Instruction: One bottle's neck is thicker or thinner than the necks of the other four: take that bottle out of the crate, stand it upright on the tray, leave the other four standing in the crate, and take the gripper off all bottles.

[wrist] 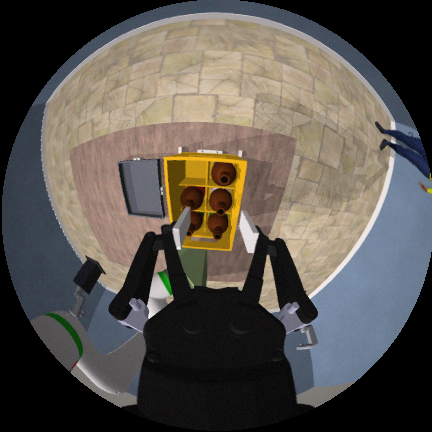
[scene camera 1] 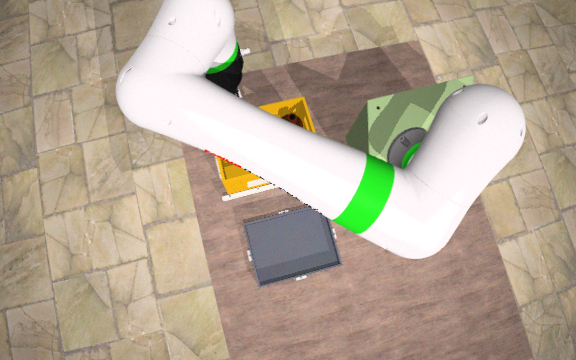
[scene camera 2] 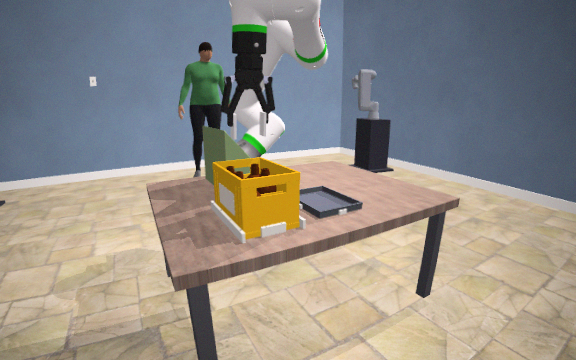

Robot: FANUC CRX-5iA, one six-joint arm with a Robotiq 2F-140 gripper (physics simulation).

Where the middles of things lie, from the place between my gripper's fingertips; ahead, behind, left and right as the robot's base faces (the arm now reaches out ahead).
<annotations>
I see the dark grey tray (scene camera 1: 292,244) 100 mm behind my hand, 310 mm to the left of it and 270 mm below it.
</annotations>
